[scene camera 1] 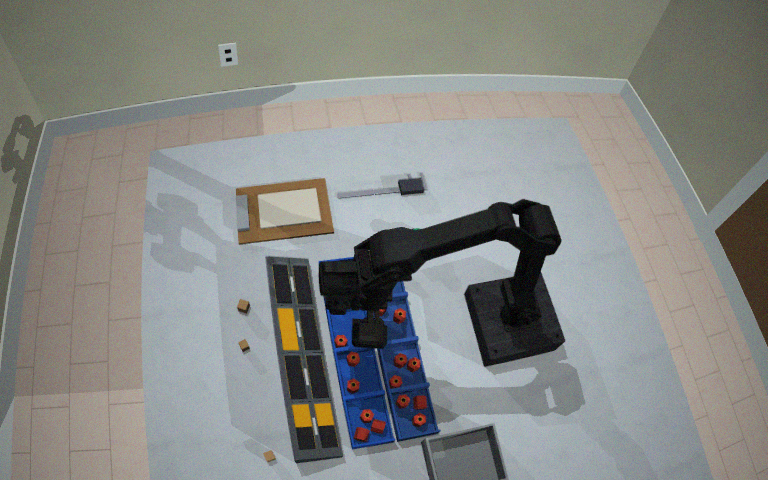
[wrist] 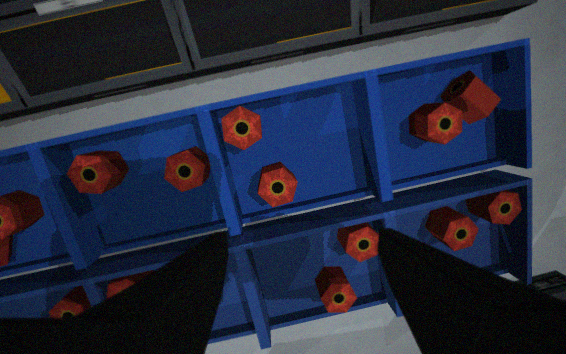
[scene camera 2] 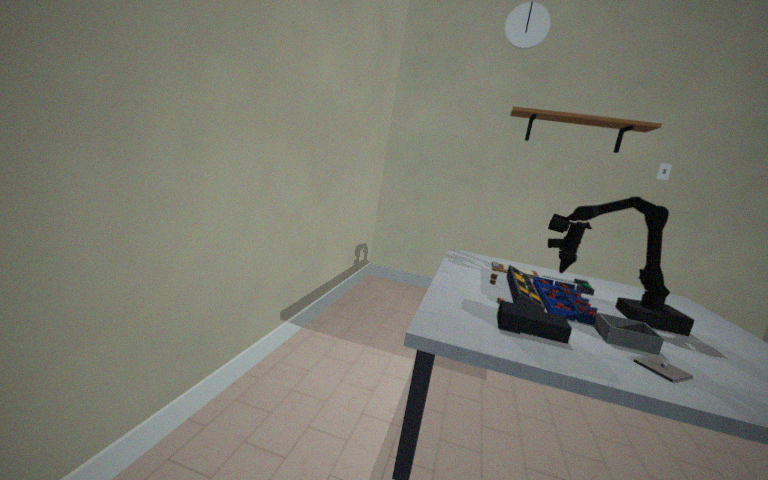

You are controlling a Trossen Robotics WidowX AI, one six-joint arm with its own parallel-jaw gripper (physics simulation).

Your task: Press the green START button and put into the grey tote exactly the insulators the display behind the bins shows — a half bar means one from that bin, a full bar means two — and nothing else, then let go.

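Observation:
My gripper (scene camera 2: 566, 268) (wrist: 303, 241) is partly open and empty, pointing down high above the blue bins (scene camera 1: 365, 394) (wrist: 379, 135). Red hexagonal insulators, such as one upright (scene camera 1: 352, 358) and one between the fingers' outlines in the wrist view (wrist: 363, 244), stand or lie in the bins below. The display (scene camera 1: 294, 376) (scene camera 2: 523, 288) (wrist: 275, 32) shows one full yellow bar in the second row, left column, and two half bars in the bottom row; its other cells are dark. The grey tote (scene camera 1: 498, 452) (scene camera 2: 628, 336) shows no insulators in its visible part. The START button (scene camera 2: 585, 286) is mostly hidden by the arm in scene camera 1.
A brown board (scene camera 1: 283, 236) with a pale sheet and a dark-headed tool (scene camera 1: 411, 186) lie beyond the bins. Small brown blocks (scene camera 1: 242, 305) (scene camera 1: 244, 344) (scene camera 1: 269, 455) lie behind the display. A black box (scene camera 2: 532, 323) and a flat plate (scene camera 2: 662, 369) are near the table edge.

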